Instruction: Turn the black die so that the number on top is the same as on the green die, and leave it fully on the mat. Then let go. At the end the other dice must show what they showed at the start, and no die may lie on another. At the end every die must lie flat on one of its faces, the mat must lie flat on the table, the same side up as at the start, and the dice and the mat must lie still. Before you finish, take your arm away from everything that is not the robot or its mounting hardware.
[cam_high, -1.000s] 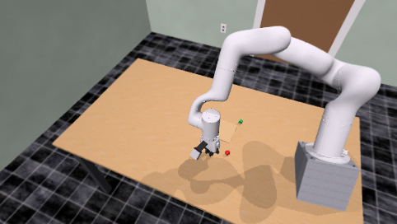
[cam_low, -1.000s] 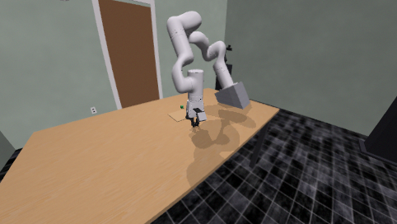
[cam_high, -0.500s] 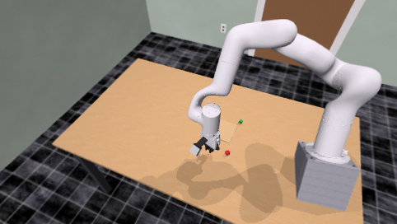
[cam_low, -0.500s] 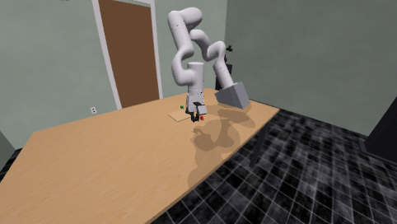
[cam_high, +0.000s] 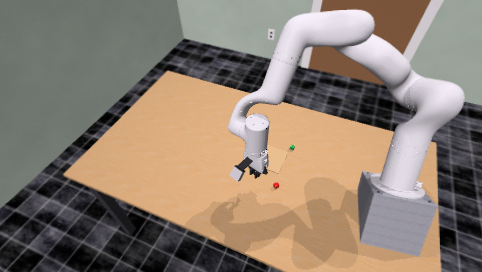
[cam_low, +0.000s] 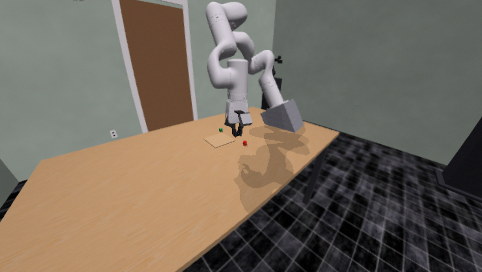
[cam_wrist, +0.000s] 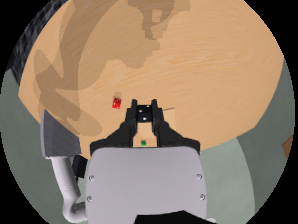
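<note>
My gripper is now 1 cm past the tan mat, 18 cm to the left of it and 12 cm above it. Round my hand: black die: 1 cm to the right, 1 cm below; then green die: 8 cm behind, 28 cm to the right, 11 cm below; then red die: 9 cm behind, 4 cm to the right, 11 cm below.
</note>
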